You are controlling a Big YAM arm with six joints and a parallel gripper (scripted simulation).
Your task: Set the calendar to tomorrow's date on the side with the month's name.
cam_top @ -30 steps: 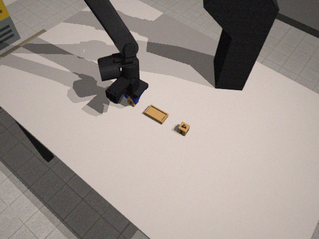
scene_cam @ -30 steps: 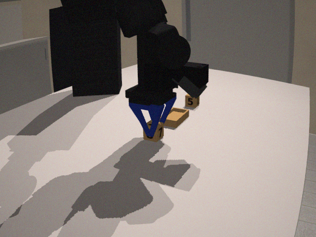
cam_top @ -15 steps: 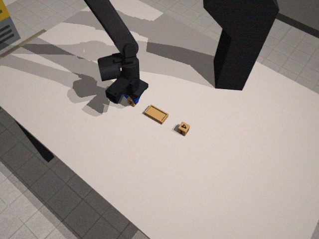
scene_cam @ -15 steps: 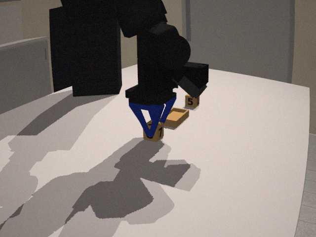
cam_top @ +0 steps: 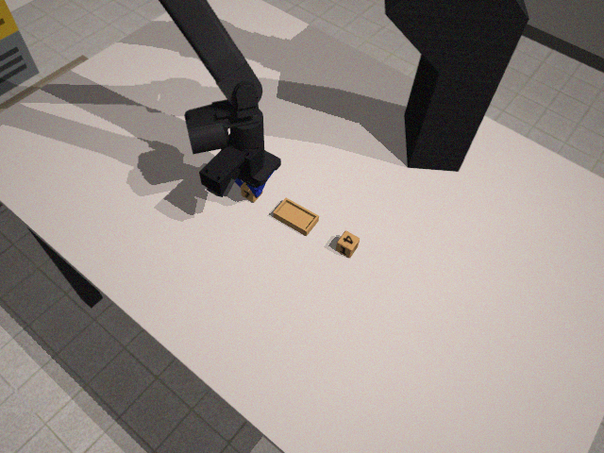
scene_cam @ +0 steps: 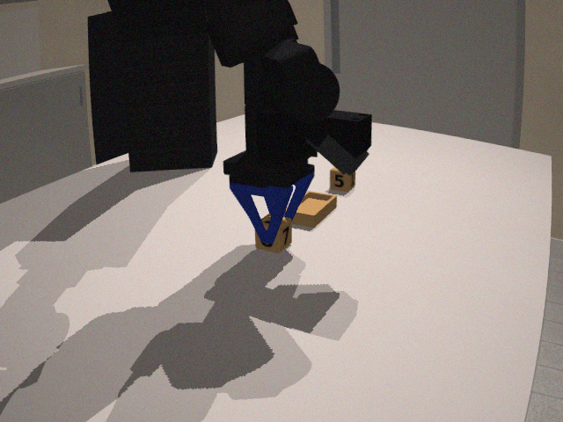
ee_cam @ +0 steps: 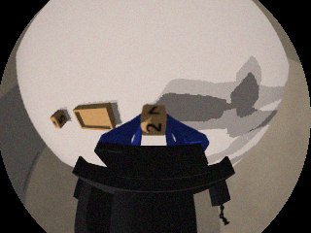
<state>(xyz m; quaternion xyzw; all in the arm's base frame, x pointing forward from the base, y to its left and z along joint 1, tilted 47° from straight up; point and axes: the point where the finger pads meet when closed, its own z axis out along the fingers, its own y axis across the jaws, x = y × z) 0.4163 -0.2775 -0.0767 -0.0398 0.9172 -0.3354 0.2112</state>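
The wooden digit cube is right at my hand. The rest, counted from my hand: wooden tray: 110 mm to the left, 10 mm below.
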